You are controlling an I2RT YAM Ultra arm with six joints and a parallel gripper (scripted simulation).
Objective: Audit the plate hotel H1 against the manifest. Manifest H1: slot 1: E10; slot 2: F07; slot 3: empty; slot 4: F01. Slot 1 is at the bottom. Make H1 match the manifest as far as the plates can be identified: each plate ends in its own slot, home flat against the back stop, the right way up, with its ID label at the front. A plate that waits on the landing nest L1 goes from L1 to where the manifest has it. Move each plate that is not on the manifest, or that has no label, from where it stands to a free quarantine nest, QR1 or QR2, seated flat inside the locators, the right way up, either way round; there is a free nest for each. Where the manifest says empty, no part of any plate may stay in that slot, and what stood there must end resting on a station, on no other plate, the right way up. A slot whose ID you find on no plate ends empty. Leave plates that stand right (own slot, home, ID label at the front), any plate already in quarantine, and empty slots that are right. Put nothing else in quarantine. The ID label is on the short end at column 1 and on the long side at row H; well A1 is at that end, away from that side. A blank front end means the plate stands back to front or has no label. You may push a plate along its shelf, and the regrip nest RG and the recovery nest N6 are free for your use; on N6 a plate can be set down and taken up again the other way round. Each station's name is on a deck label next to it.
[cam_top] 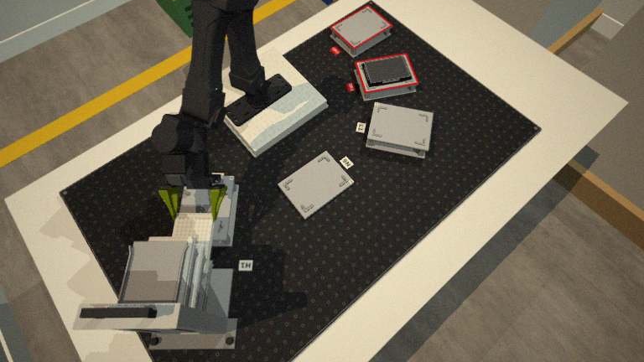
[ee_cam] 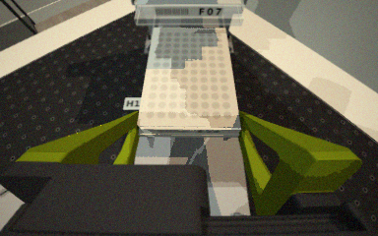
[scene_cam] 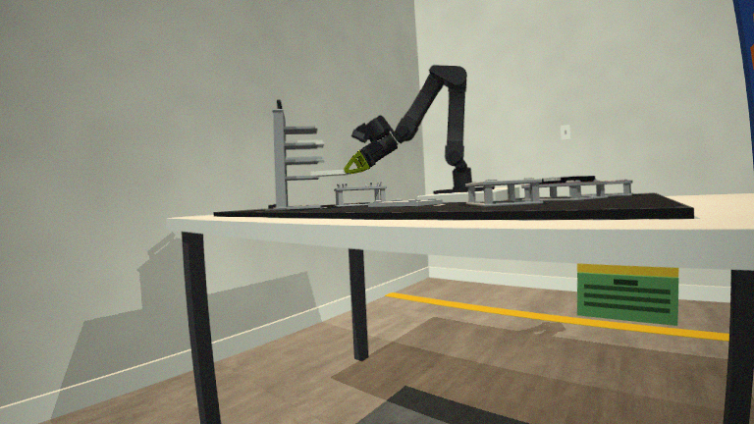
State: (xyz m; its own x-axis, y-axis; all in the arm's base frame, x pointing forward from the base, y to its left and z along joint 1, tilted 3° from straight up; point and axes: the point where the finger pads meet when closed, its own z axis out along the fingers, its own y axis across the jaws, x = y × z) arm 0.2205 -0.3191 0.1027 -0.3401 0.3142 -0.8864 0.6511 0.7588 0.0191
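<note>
Now: hand 4 cm to the left of the white well plate and 4 cm short of it. Also, from my hand: regrip nest: 6 cm below, 3 cm to the left, 3 cm behind; then H1 deck label: 13 cm ahead, 12 cm below, 2 cm to the left; then plate hotel H1: 16 cm ahead, 14 cm to the right, 4 cm above.
</note>
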